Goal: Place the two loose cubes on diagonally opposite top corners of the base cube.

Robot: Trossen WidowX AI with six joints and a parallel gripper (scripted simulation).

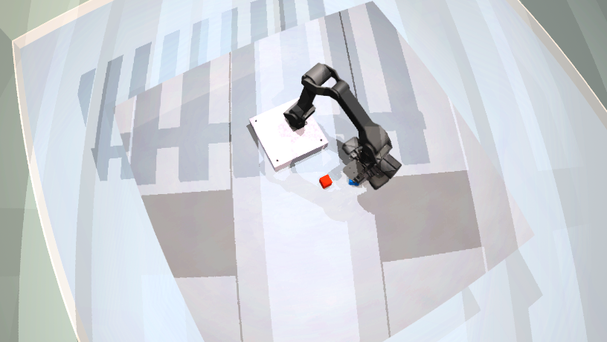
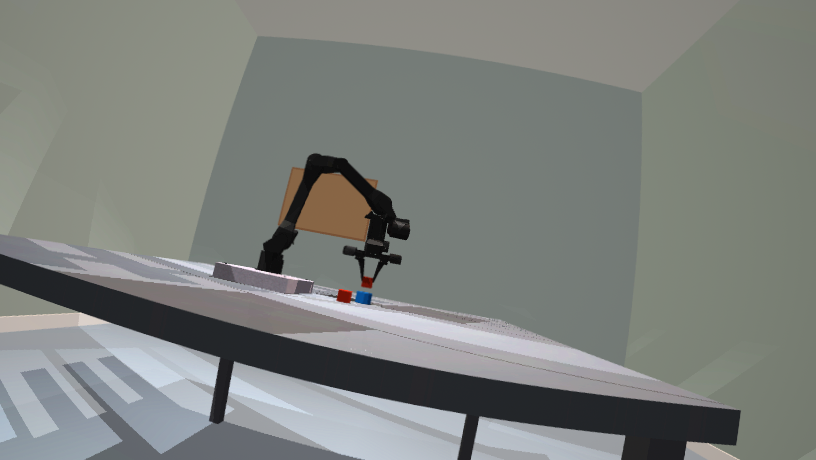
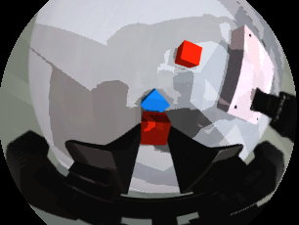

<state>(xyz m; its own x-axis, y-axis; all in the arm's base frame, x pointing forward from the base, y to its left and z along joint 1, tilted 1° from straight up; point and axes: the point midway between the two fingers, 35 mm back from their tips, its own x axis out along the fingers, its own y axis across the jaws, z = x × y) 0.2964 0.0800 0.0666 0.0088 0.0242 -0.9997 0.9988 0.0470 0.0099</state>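
The blue cube is 20 mm to the right of my gripper tip and 50 mm below it. From my gripper tip the other things lie so: red cube: right at my gripper tip.
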